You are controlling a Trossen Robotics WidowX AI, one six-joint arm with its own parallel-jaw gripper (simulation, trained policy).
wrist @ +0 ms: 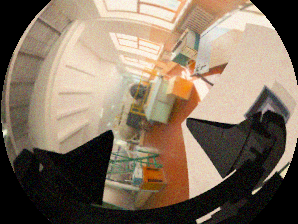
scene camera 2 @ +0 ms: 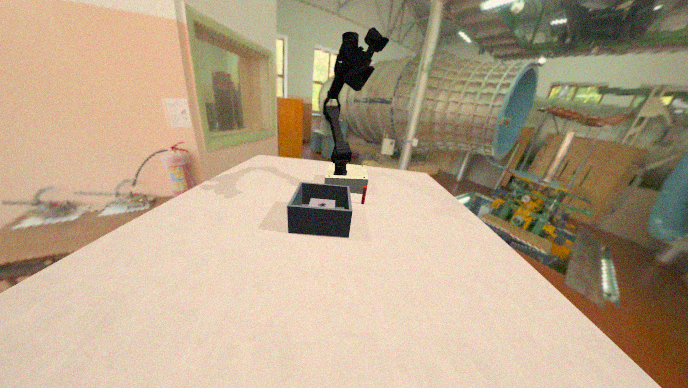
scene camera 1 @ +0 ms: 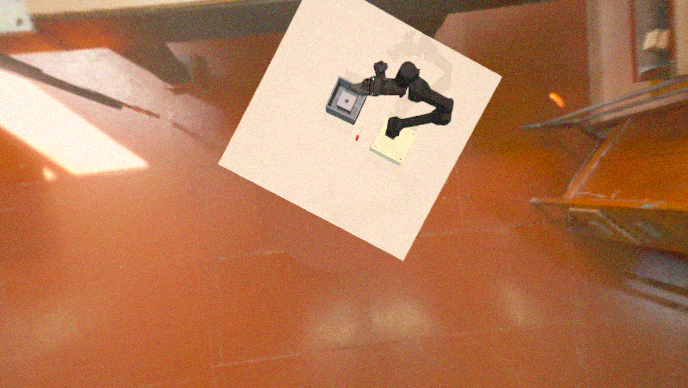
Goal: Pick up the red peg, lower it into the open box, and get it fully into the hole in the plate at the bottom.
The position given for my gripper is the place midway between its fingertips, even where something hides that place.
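My gripper (scene camera 2: 380,53) is visible, and so is a dark box (scene camera 2: 302,219). Visible again: the box (scene camera 1: 342,83), together with my gripper (scene camera 1: 349,86). The gripper (wrist: 150,128) appears in addition.
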